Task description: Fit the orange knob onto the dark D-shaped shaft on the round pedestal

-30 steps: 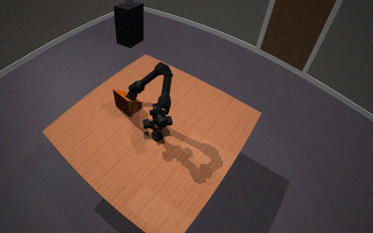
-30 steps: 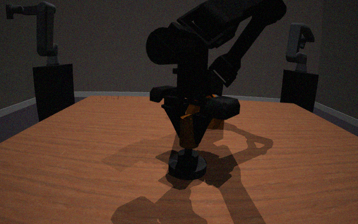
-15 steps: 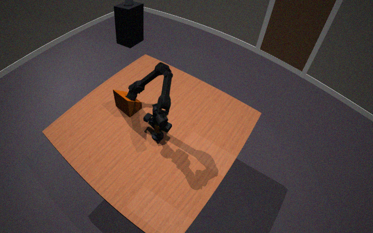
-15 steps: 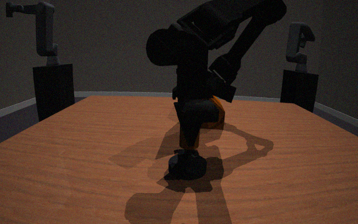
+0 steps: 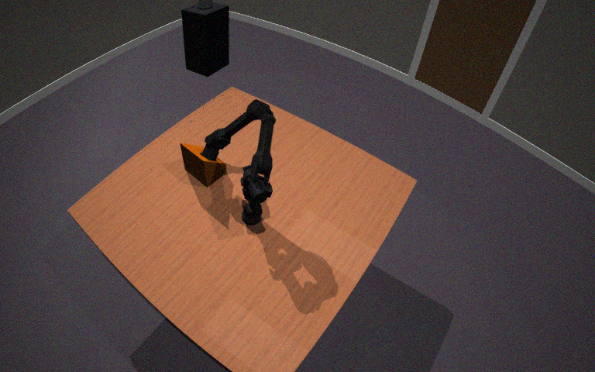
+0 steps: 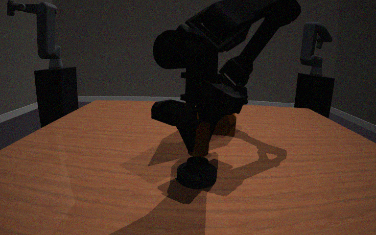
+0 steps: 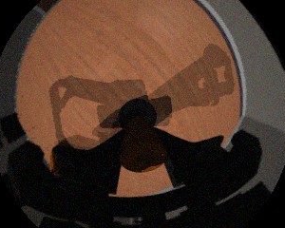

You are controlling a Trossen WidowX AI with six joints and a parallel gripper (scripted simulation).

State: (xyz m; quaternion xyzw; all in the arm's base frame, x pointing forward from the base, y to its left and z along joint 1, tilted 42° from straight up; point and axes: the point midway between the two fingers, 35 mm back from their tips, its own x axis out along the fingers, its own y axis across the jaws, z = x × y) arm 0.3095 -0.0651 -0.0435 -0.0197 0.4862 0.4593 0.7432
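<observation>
The orange knob lies 2 cm above my gripper tip. Also, from my gripper tip: dark round pedestal (4 cm below).
</observation>
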